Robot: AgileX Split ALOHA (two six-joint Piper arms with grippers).
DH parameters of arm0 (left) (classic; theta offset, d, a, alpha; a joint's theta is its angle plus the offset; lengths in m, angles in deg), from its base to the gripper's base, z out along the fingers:
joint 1: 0 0.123 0 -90
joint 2: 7.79 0 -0.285 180
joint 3: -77.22 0 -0.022 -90
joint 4: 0 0.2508 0 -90
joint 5: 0 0 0.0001 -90
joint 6: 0 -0.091 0 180
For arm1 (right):
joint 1: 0 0.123 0 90
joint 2: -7.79 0 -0.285 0
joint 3: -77.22 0 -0.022 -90
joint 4: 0 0.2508 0 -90
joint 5: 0 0 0.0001 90
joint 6: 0 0.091 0 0
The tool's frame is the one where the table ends.
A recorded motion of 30 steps. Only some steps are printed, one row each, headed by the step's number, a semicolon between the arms.
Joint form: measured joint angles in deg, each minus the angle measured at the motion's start. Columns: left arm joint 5, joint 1, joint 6, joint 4, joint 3, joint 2; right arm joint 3, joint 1, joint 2, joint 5, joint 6, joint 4.
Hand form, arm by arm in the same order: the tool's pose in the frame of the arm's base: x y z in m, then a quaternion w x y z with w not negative. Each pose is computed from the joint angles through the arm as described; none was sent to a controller.
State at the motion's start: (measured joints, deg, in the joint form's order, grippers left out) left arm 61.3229 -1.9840 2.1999 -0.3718 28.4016 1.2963; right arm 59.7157 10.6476 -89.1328 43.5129 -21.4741 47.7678
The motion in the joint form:
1: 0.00 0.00 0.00 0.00 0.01 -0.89; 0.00 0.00 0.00 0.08 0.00 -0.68
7: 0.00 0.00 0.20 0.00 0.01 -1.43; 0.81 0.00 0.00 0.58 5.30 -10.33
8: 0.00 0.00 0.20 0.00 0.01 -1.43; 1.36 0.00 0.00 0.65 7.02 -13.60
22: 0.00 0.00 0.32 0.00 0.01 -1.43; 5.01 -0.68 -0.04 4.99 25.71 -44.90
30: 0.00 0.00 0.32 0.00 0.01 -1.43; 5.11 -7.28 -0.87 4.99 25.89 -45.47
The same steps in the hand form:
1: -0.0037 -0.0004 0.2754 0.51212 -0.00150 0.85863 -0.02195; 0.3001 0.1032 0.2561 0.20470 -0.02652 0.92886 0.30760
7: -0.0051 -0.0003 0.2754 0.51612 -0.00297 0.85620 -0.02300; 0.3001 0.0956 0.2533 0.19557 -0.03753 0.94634 0.25452
8: -0.0051 -0.0003 0.2754 0.51612 -0.00297 0.85620 -0.02300; 0.3012 0.0929 0.2540 0.19663 -0.04141 0.95079 0.23584
22: -0.0051 -0.0003 0.2754 0.51610 -0.00387 0.85620 -0.02354; 0.3071 0.0574 0.2588 0.18696 -0.03638 0.98066 0.04503
30: -0.0051 -0.0003 0.2754 0.51610 -0.00387 0.85620 -0.02354; 0.3139 0.0212 0.2547 0.18326 0.01927 0.98243 0.02972

